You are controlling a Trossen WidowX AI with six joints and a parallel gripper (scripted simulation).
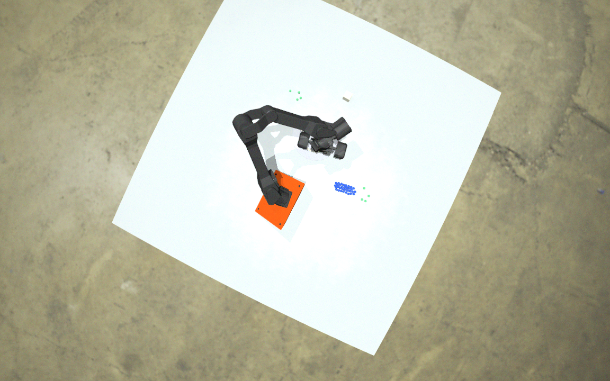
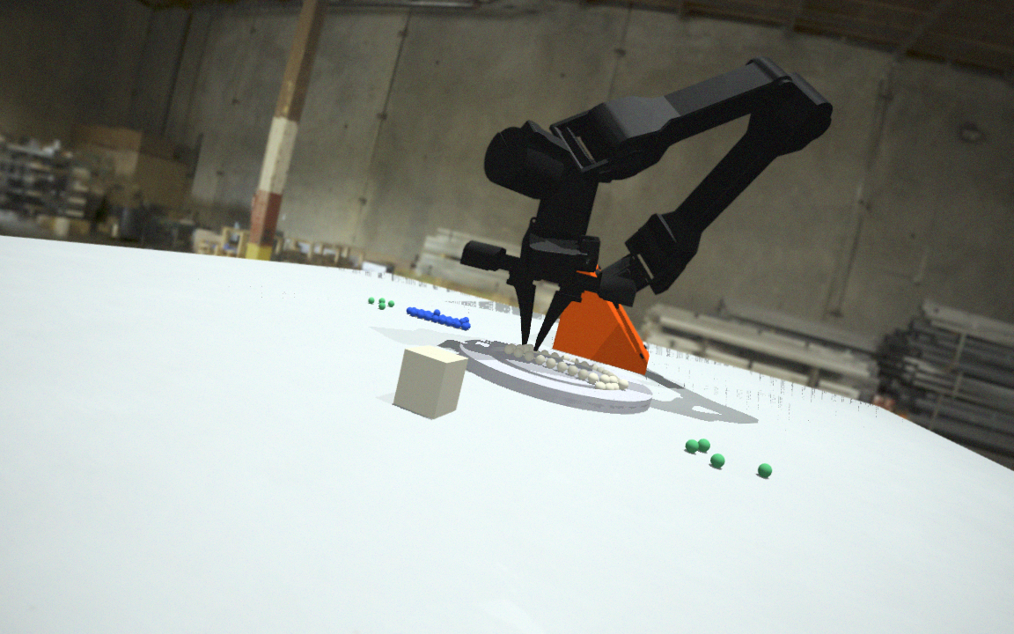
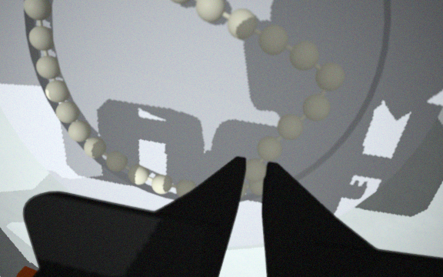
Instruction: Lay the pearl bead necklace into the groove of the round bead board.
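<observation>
The round bead board is 4 cm ahead of my gripper tip, 3 cm to the left of it and 1 cm below it. From my gripper tip the other things lie so: cream cube (24 cm ahead, 3 cm to the right).
</observation>
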